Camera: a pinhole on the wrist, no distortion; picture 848 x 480 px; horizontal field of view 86.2 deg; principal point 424.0 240.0 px. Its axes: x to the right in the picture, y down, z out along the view. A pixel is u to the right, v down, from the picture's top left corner.
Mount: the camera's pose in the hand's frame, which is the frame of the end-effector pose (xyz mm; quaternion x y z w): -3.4 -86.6 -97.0 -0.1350 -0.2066 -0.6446 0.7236
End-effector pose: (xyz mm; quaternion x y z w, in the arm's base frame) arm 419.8 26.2 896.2 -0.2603 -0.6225 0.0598 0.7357
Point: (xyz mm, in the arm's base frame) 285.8 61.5 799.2
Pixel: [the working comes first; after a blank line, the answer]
In the camera's frame: -14.8 -62.7 270.5

399.2 134.9
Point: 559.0 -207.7 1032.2
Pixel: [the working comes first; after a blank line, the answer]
In the camera's frame: 85.6 31.3 -156.6

behind the camera
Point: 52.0 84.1 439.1
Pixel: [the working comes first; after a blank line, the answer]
In the camera's frame: -65.2 -387.9 547.3

outside the picture
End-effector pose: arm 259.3 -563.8 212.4 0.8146 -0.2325 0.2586 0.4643
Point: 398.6 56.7 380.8
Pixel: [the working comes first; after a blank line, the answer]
In the camera's frame: -65.2 70.3 -530.4

behind the camera
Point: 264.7 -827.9 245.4
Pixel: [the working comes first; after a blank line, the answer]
In the camera's frame: -43.6 116.7 373.0

371.1 381.8
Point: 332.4 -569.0 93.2
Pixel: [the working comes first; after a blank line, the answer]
In the camera's frame: 106.4 -8.5 135.2

780.8 211.5
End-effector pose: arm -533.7 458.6 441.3 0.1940 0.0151 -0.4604 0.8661
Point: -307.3 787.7 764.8
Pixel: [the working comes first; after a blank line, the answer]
In the camera's frame: -371.1 -102.2 488.6

79.9 145.3
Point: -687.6 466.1 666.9
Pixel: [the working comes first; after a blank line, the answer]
In the camera's frame: 108.3 -107.4 321.9

576.5 88.9
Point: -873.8 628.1 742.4
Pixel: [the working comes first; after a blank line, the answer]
In the camera's frame: 145.7 -358.3 369.3

outside the picture
